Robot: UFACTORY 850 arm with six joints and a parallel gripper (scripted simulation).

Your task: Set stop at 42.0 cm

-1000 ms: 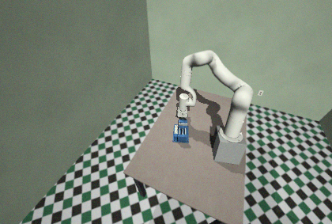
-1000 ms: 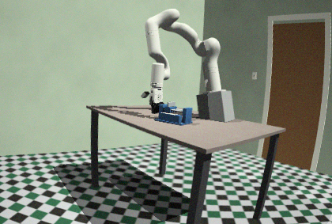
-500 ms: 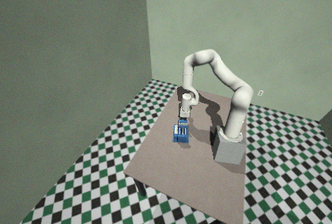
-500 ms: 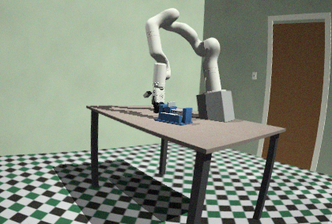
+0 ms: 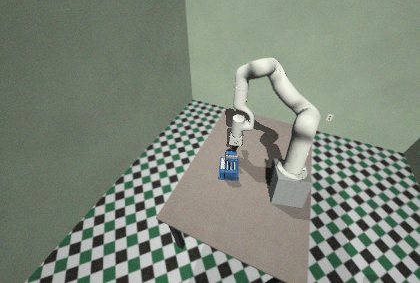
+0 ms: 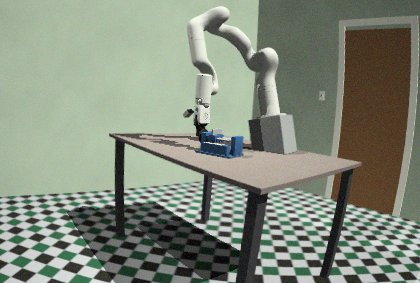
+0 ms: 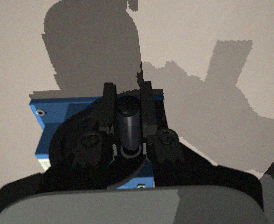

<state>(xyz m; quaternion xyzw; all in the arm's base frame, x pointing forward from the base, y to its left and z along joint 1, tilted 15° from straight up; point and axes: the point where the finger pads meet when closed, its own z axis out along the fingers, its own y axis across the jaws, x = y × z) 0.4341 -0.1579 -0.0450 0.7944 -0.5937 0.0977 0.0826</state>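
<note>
Right now my hand is 120 mm to the right of the stop block.
</note>
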